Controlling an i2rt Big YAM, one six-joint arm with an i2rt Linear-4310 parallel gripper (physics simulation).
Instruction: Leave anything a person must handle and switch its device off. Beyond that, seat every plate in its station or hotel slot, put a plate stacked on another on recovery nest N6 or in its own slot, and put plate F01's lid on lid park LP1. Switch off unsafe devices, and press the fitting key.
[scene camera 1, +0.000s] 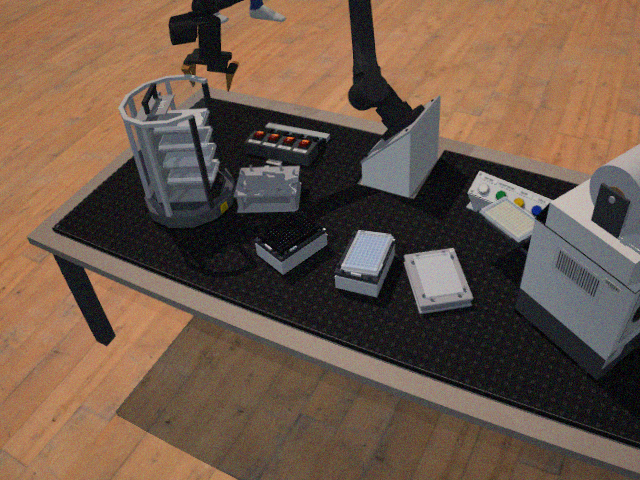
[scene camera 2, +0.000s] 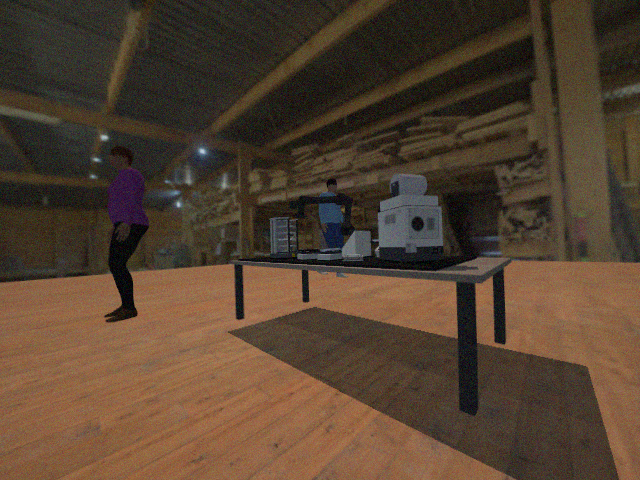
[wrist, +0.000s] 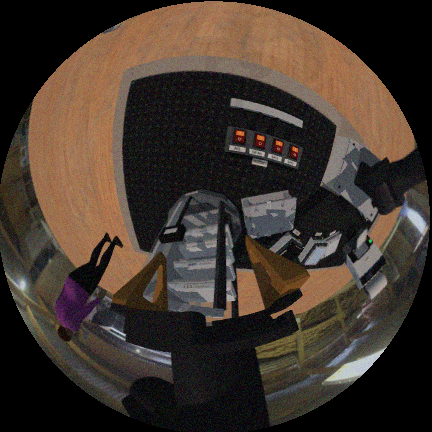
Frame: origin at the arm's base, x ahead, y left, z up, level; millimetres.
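Seen in the pictures: gripper, fingertip midpoint: (scene camera 1: 211, 88) (scene camera 2: 299, 226) (wrist: 202, 247); arm's base at its link origin: (scene camera 1: 404, 124) (scene camera 2: 357, 238) (wrist: 369, 181).
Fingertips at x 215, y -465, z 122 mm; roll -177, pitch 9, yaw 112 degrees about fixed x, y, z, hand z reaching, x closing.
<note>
Offsets run from my fingertips to a thing's top centre. "pt": to the spot under its first point.
My gripper (scene camera 1: 210, 86) (wrist: 202, 247) is open and empty, above the back-left table area by the plate hotel {dx +161, dy -1, dz +80 mm} (scene camera 1: 175, 219) (scene camera 2: 283, 235) (wrist: 220, 250). The hotel holds several pale shelves or plates; which are plates is unclear. A switch box {dx -171, dy +105, dz -214 mm} (scene camera 1: 281, 150) (wrist: 264, 145) has a row of orange-red rockers. A blue-white plate {dx +192, dy +558, dz -189 mm} (scene camera 1: 368, 250) sits on a white-based station. A black-topped station {pt dx +223, dy +377, dz -197 mm} (scene camera 1: 292, 235) is left of it, a flat pale unit {dx +154, dy +717, dz -232 mm} (scene camera 1: 439, 276) right. A cream plate {dx -5, dy +830, dz -141 mm} (scene camera 1: 509, 218) lies tilted by the key panel {dx -156, dy +797, dz -183 mm} (scene camera 1: 493, 187) with green, yellow and blue buttons. Plate and nest labels are unreadable.
A grey box {dx +62, dy +195, dz -191 mm} (scene camera 1: 268, 191) (wrist: 269, 215) stands beside the hotel. A large white instrument {dx +115, dy +1064, dz +189 mm} (scene camera 1: 573, 258) (scene camera 2: 410, 227) fills the right end. The arm's wedge base (scene camera 1: 403, 165) is at the back. A purple-shirted person (scene camera 2: 126, 196) (wrist: 75, 300) and a blue-shirted person (scene camera 2: 329, 212) stand near the table.
</note>
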